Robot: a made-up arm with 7 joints. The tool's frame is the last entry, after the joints.
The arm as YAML. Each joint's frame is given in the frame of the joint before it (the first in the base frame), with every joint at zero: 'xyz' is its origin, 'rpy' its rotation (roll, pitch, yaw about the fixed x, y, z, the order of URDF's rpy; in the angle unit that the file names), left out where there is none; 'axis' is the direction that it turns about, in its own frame. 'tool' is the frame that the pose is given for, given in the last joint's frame.
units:
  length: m
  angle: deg
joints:
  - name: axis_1
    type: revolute
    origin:
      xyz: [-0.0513, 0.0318, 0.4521]
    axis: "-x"
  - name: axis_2
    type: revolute
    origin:
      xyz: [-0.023, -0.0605, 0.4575]
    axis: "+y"
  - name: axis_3
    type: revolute
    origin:
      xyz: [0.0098, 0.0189, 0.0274]
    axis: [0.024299, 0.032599, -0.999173]
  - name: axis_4
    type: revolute
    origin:
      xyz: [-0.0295, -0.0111, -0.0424]
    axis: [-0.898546, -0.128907, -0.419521]
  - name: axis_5
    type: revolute
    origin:
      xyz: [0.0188, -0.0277, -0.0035]
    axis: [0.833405, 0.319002, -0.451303]
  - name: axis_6
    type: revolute
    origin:
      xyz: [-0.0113, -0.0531, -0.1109]
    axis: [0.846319, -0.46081, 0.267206]
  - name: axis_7
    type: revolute
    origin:
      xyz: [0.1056, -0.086, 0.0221]
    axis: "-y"
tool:
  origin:
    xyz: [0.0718, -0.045, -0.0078]
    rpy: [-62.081, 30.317, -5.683]
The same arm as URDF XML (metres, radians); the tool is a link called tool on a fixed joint. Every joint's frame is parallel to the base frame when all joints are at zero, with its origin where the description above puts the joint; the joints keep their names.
<robot name="arm">
  <joint name="tool_fixed" type="fixed">
    <parent link="link7"/>
    <child link="tool"/>
    <origin xyz="0.0718 -0.045 -0.0078" rpy="-1.0835 0.5291 -0.0992"/>
  </joint>
  <joint name="axis_7" type="continuous">
    <parent link="link6"/>
    <child link="link7"/>
    <origin xyz="0.1056 -0.086 0.0221"/>
    <axis xyz="0 -1 0"/>
  </joint>
  <joint name="axis_6" type="continuous">
    <parent link="link5"/>
    <child link="link6"/>
    <origin xyz="-0.0113 -0.0531 -0.1109"/>
    <axis xyz="0.846319 -0.46081 0.267206"/>
  </joint>
  <joint name="axis_5" type="continuous">
    <parent link="link4"/>
    <child link="link5"/>
    <origin xyz="0.0188 -0.0277 -0.0035"/>
    <axis xyz="0.833405 0.319002 -0.451303"/>
  </joint>
  <joint name="axis_4" type="continuous">
    <parent link="link3"/>
    <child link="link4"/>
    <origin xyz="-0.0295 -0.0111 -0.0424"/>
    <axis xyz="-0.898546 -0.128907 -0.419521"/>
  </joint>
  <joint name="axis_3" type="continuous">
    <parent link="link2"/>
    <child link="link3"/>
    <origin xyz="0.0098 0.0189 0.0274"/>
    <axis xyz="0.024299 0.032599 -0.999173"/>
  </joint>
  <joint name="axis_2" type="continuous">
    <parent link="link1"/>
    <child link="link2"/>
    <origin xyz="-0.023 -0.0605 0.4575"/>
    <axis xyz="0 1 0"/>
  </joint>
  <joint name="axis_1" type="continuous">
    <parent link="base"/>
    <child link="link1"/>
    <origin xyz="-0.0513 0.0318 0.4521"/>
    <axis xyz="-1 0 0"/>
  </joint>
  <link name="base"/>
  <link name="link1"/>
  <link name="link2"/>
  <link name="link3"/>
  <link name="link4"/>
  <link name="link5"/>
  <link name="link6"/>
  <link name="link7"/>
  <link name="tool"/>
</robot>

